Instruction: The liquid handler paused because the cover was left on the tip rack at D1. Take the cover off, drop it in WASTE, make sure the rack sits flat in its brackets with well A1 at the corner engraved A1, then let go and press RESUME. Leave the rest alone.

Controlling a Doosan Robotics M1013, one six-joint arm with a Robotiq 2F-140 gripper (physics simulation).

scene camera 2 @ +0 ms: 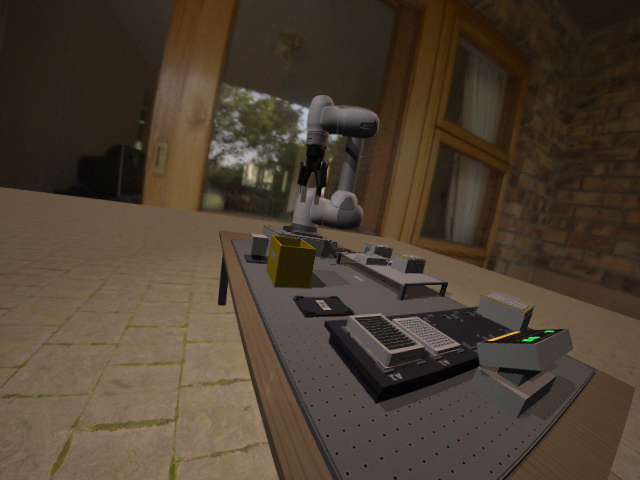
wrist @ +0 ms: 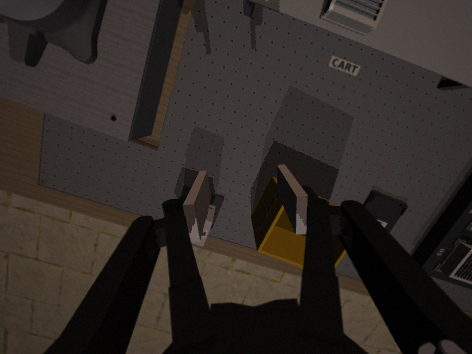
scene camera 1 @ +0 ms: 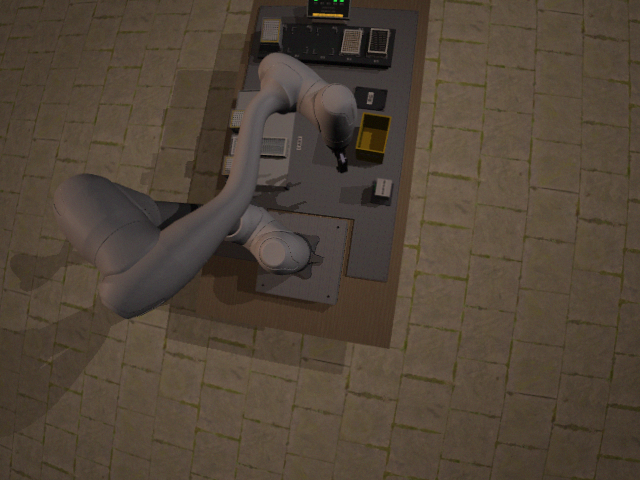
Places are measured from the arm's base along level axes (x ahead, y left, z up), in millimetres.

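Where they show: gripper, fingertip midpoint: (scene camera 2: 308,203) (wrist: 243,182); arm's base, origin of the base link: (scene camera 2: 303,234).
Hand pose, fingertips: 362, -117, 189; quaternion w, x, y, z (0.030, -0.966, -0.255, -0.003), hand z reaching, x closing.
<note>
Things, the pixels of their top centre, and the offset from my fingertips, as dx, dy, dz.
- yellow bin, middle of its top: (wrist: 308,240) (scene camera 2: 292,242) (scene camera 1: 373,132) +189, -93, -138
- RESUME box, middle of its top: (wrist: 191,229) (scene camera 1: 383,187) (scene camera 2: 259,235) -20, -181, -168
- dark-topped rack, middle of its top: (scene camera 2: 384,330) (scene camera 1: 378,40) +649, -21, -195
- white plate, middle of its top: (scene camera 2: 425,331) (scene camera 1: 351,41) +639, +103, -212
- yellow-edged tip rack, middle of its top: (scene camera 2: 508,297) (scene camera 1: 270,28) +608, +475, -148
- raised cart, middle of its top: (scene camera 1: 261,136) (scene camera 2: 388,265) +111, +399, -207
My gripper (scene camera 1: 341,161) (scene camera 2: 310,196) (wrist: 243,182) is partly open and empty, high above the table near the yellow bin. The yellow bin (scene camera 1: 370,155) (scene camera 2: 289,266) (wrist: 264,212) stands upright. The RESUME box (scene camera 1: 383,188) (scene camera 2: 258,245) (wrist: 209,222) is partly hidden by a finger in the wrist view. On the black deck (scene camera 1: 310,41) (scene camera 2: 356,361) sit a dark-topped rack (scene camera 1: 378,41) (scene camera 2: 385,335), which looks flat, and beside it a white plate (scene camera 1: 351,41) (scene camera 2: 426,333). I cannot read which slot is D1. No separate cover can be made out.
A yellow-edged tip rack (scene camera 1: 270,31) (scene camera 2: 505,307) stands at the deck's other end, near the display (scene camera 1: 328,9) (scene camera 2: 524,348). A black pad (scene camera 1: 379,104) (scene camera 2: 338,305) (wrist: 387,204) lies between bin and deck. The raised cart (scene camera 1: 276,170) (scene camera 2: 413,274) carries several racks and plates.
</note>
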